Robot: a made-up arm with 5 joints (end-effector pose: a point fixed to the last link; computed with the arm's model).
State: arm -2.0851 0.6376 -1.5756 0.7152 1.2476
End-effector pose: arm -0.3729 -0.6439 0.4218 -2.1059 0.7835 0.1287
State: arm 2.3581 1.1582 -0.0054 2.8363 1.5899
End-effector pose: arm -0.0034 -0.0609 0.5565 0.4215 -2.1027 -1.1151
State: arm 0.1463 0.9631 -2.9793 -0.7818 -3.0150
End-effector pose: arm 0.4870 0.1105 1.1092 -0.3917 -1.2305 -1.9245
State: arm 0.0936 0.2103 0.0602 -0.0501 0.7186
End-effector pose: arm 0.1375 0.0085 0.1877 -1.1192 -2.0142 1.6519
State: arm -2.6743 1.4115 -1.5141 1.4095 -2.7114
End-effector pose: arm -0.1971 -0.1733 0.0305 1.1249 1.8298 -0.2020
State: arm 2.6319 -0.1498 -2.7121 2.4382 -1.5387
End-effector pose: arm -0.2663 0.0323 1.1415 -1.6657 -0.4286 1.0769
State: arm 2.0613 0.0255 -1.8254 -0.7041 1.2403
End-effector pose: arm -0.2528 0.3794 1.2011 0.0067 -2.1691 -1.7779
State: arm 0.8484 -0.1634 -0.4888 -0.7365 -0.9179
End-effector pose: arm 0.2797 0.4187 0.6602 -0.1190 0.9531 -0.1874
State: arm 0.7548 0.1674 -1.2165 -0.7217 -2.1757
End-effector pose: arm 0.3910 0.4726 0.8117 -0.4971 -0.2647 -0.5667
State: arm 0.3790 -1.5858 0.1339 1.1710 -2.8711
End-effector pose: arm 0.2314 0.1462 0.5572 -1.9055 0.2025 0.0294
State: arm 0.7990 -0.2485 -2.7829 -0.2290 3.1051
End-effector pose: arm -0.1643 -0.0879 1.4069 0.4017 -1.2401 -1.7244
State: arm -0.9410 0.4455 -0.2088 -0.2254 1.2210
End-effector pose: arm 0.1255 -0.2192 0.1765 -2.0533 -0.5148 0.8071
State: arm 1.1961 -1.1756 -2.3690 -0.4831 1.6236
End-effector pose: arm -0.2715 -0.6051 1.1163 0.0285 -0.3835 -3.0113
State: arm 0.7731 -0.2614 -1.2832 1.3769 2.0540
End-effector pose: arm 0.3330 0.3594 0.7564 -1.8231 -1.5737 1.0810
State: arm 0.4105 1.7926 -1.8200 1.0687 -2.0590
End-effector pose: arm 0.1308 0.1276 -0.1125 -2.2508 1.8456 0.4503
